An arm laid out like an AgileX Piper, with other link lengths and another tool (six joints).
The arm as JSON. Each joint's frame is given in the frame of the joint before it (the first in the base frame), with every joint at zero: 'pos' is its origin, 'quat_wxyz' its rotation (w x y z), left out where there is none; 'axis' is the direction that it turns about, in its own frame. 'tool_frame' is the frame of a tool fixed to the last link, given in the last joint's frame.
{
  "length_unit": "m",
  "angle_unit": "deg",
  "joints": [
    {
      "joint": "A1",
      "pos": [
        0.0,
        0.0,
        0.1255
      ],
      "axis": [
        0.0,
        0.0,
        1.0
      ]
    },
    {
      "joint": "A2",
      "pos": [
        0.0,
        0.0,
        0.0
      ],
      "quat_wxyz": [
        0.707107,
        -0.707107,
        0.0,
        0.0
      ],
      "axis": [
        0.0,
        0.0,
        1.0
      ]
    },
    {
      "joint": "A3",
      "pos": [
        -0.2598,
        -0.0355,
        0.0
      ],
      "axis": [
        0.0,
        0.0,
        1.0
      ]
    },
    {
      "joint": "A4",
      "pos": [
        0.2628,
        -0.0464,
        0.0
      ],
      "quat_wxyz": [
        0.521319,
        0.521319,
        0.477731,
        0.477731
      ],
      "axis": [
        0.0,
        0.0,
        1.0
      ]
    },
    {
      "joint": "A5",
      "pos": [
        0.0,
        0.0,
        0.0
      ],
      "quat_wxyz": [
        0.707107,
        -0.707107,
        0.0,
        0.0
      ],
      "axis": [
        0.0,
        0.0,
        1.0
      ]
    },
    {
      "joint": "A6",
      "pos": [
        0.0,
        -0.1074,
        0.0
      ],
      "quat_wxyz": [
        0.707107,
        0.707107,
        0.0,
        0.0
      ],
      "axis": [
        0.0,
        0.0,
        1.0
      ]
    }
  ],
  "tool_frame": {
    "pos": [
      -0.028,
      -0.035,
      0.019
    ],
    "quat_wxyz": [
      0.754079,
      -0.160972,
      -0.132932,
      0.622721
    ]
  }
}
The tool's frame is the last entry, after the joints.
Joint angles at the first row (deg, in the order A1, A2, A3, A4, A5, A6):
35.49 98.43 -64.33 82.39 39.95 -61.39
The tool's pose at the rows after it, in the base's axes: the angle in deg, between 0 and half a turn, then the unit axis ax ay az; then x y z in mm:
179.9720, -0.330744, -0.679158, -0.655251, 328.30, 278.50, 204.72
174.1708, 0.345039, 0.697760, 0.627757, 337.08, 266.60, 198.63
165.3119, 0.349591, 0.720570, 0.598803, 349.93, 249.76, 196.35
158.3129, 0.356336, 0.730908, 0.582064, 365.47, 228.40, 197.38
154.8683, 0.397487, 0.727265, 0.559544, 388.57, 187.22, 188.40
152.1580, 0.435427, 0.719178, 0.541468, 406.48, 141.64, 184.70
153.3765, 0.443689, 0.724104, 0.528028, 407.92, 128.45, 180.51
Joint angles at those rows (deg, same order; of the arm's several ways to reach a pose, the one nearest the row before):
35.39 98.43 -64.33 79.14 35.16 -58.83
35.39 98.43 -64.33 71.24 29.39 -52.78
35.28 98.43 -64.33 58.33 21.80 -43.82
33.44 98.55 -64.33 47.53 17.17 -36.30
27.31 99.59 -64.33 43.73 17.39 -33.53
20.53 99.83 -64.33 42.41 18.81 -33.49
18.22 99.83 -64.33 41.42 21.76 -33.49

